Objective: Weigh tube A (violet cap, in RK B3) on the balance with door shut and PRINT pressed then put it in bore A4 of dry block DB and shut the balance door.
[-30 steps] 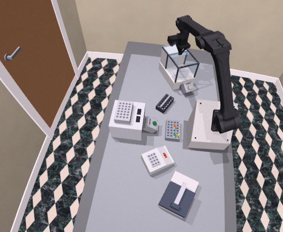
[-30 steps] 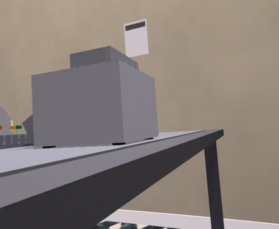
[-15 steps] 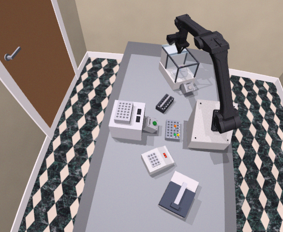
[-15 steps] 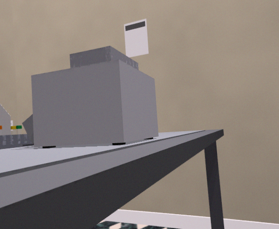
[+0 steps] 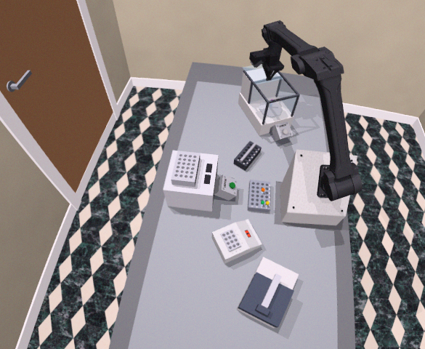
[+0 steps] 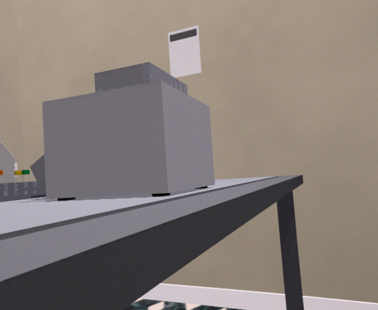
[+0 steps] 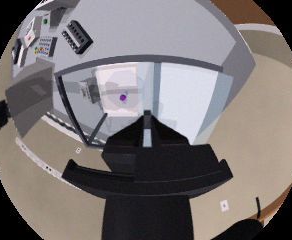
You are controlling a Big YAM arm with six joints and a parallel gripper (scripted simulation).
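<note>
Now: the balance door 1 cm ahead of my hand, 3 cm to the right of it and 1 cm below it. The rest, counted from my hand: tube rack RK 4 cm ahead, 50 cm to the left, 21 cm below; then black magnet block MG 8 cm ahead, 30 cm to the left, 20 cm below; then white PRINT key 9 cm behind, 19 cm to the left, 15 cm below.
</note>
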